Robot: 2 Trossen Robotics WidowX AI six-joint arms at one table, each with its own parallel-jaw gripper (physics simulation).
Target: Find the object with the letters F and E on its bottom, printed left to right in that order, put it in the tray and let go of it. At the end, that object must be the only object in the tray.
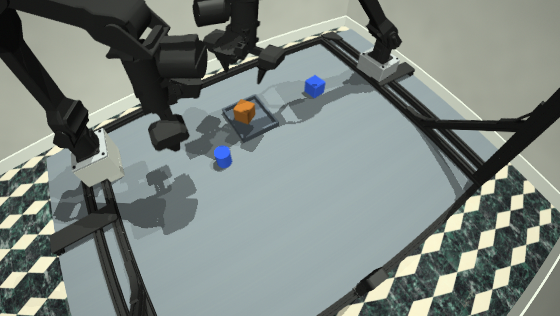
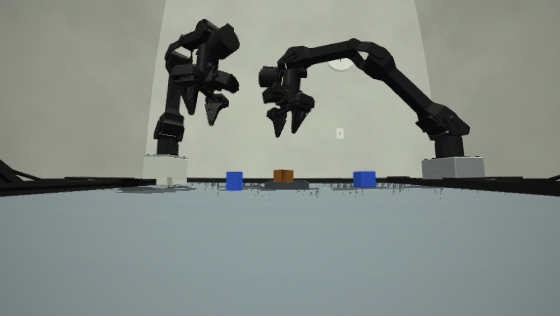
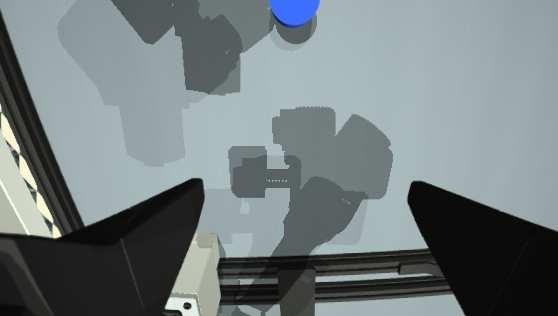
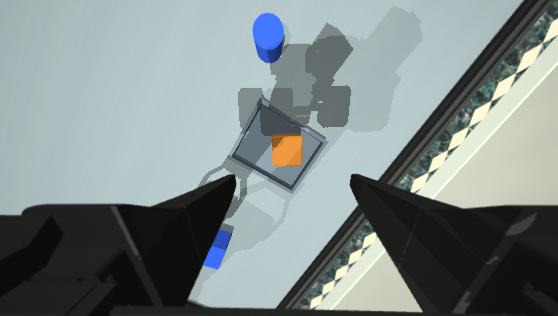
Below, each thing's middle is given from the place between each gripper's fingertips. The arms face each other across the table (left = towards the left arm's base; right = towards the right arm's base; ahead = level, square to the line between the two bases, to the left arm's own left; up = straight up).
My left hand is 1 cm short of the blue cylinder (image 4: 268,32), 9 cm to the left of it and 15 cm above it. Also, from my left hand: grey square tray (image 1: 263,121) 11 cm ahead, 20 cm to the right, 16 cm below; then orange cube (image 4: 287,149) 12 cm ahead, 19 cm to the right, 15 cm below.
The orange cube is 13 cm below my right hand. The rest, counted from my right hand: grey square tray: 14 cm below, 1 cm to the right; then blue cylinder: 13 cm below, 11 cm to the left, 11 cm behind.
